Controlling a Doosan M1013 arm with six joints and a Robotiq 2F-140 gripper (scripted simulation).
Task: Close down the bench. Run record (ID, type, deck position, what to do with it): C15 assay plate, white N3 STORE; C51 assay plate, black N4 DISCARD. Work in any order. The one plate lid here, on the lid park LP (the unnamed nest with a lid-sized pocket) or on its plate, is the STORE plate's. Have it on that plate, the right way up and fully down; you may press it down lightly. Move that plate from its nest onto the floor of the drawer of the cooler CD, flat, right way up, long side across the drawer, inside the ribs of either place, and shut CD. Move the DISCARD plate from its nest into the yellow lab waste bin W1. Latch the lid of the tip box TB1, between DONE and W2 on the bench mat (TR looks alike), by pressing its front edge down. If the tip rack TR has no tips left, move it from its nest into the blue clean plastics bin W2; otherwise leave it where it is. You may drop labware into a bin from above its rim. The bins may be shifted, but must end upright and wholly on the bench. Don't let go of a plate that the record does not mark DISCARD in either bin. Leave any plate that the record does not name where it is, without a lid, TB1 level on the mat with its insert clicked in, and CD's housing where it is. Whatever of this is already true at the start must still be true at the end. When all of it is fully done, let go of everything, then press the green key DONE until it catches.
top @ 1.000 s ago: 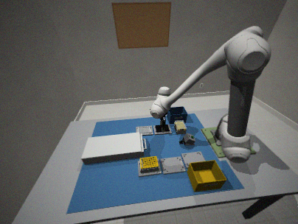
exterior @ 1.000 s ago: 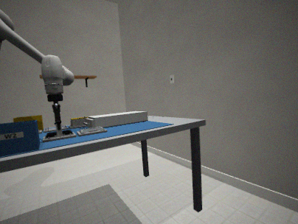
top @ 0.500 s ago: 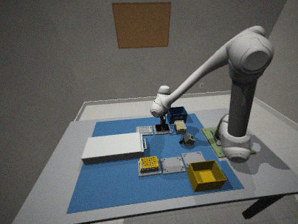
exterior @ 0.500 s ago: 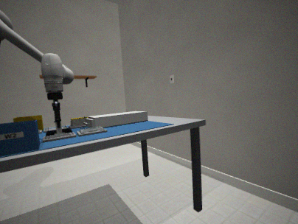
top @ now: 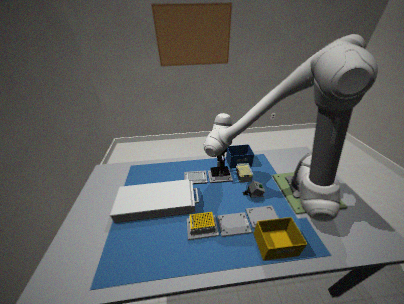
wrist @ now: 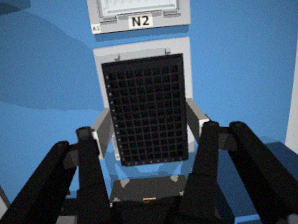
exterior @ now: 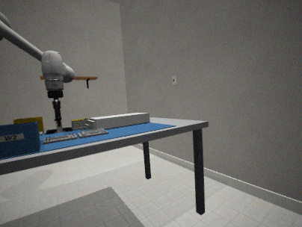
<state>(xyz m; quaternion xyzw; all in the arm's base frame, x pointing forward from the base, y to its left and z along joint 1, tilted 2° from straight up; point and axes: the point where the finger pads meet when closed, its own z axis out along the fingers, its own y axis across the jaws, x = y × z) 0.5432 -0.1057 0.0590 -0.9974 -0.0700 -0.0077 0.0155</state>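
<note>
Now: hand 470 mm to the right of the yellow waste bin W1, 260 mm past it and 30 mm above it. Round my hand: DONE key box: 230 mm behind, 150 mm to the left, 20 mm below; black plate: 20 mm below; blue bin W2: 160 mm to the right, 160 mm behind, 30 mm below.
</note>
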